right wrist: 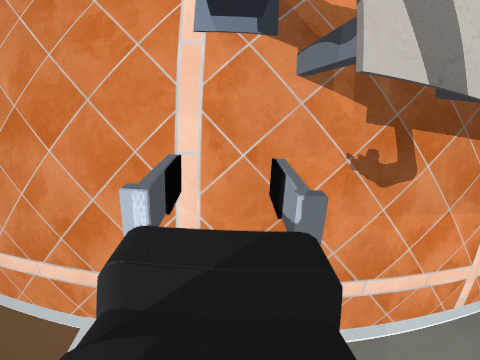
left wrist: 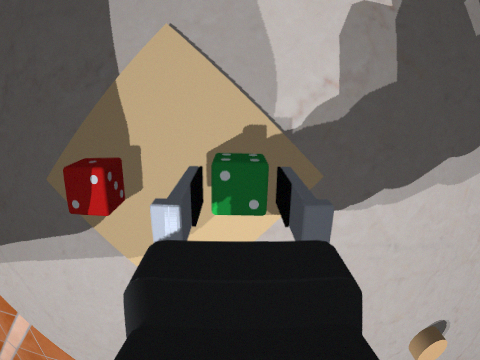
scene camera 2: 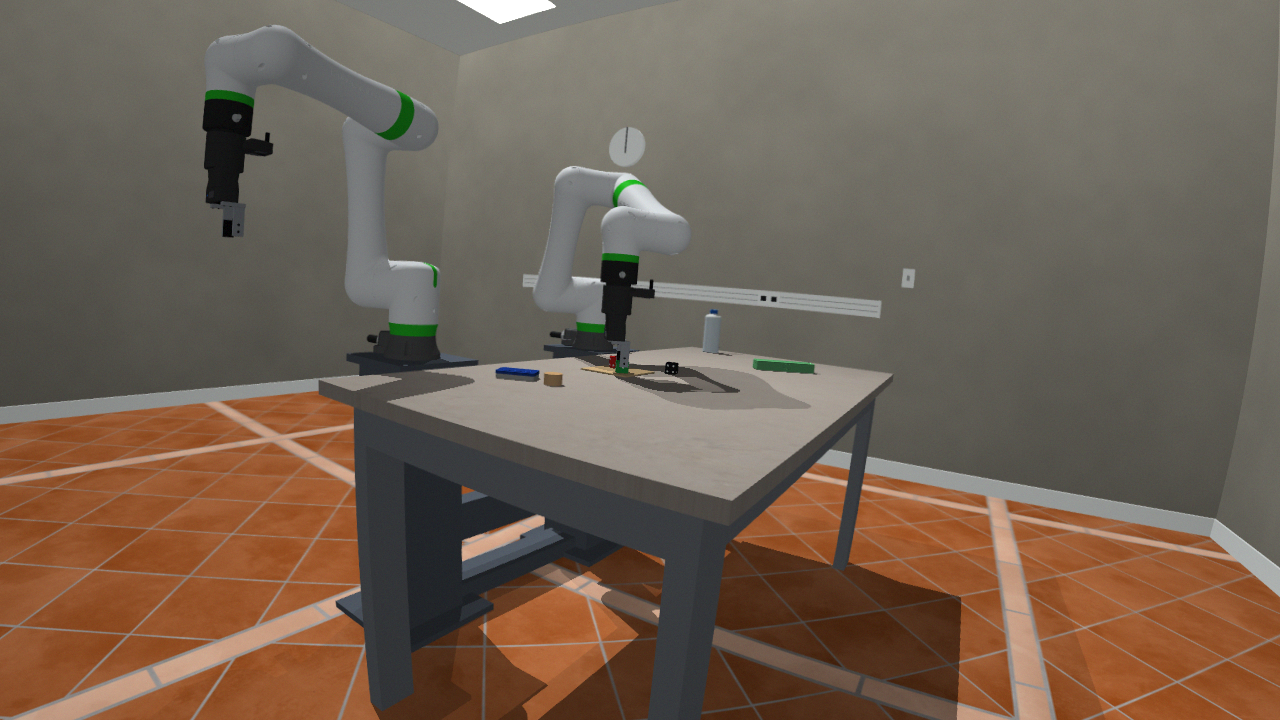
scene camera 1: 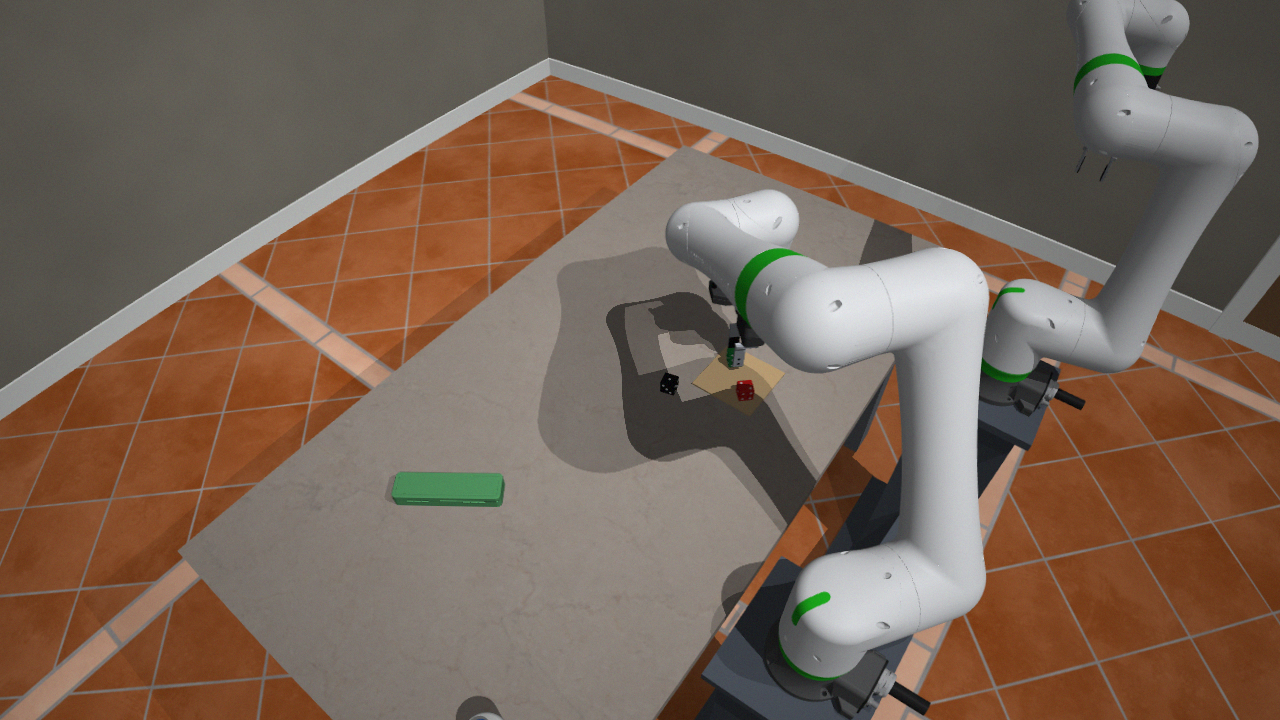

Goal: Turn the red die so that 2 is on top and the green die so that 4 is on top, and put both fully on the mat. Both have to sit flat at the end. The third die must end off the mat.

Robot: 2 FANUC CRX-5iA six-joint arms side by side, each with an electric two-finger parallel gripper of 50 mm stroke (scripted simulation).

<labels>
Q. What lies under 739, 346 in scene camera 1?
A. The left gripper.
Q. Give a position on a green die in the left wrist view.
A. At 239, 180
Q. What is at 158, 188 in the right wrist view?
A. The right gripper.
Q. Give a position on a green box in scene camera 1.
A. At 410, 488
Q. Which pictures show the left gripper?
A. The left wrist view, scene camera 2 and scene camera 1 only.
</labels>
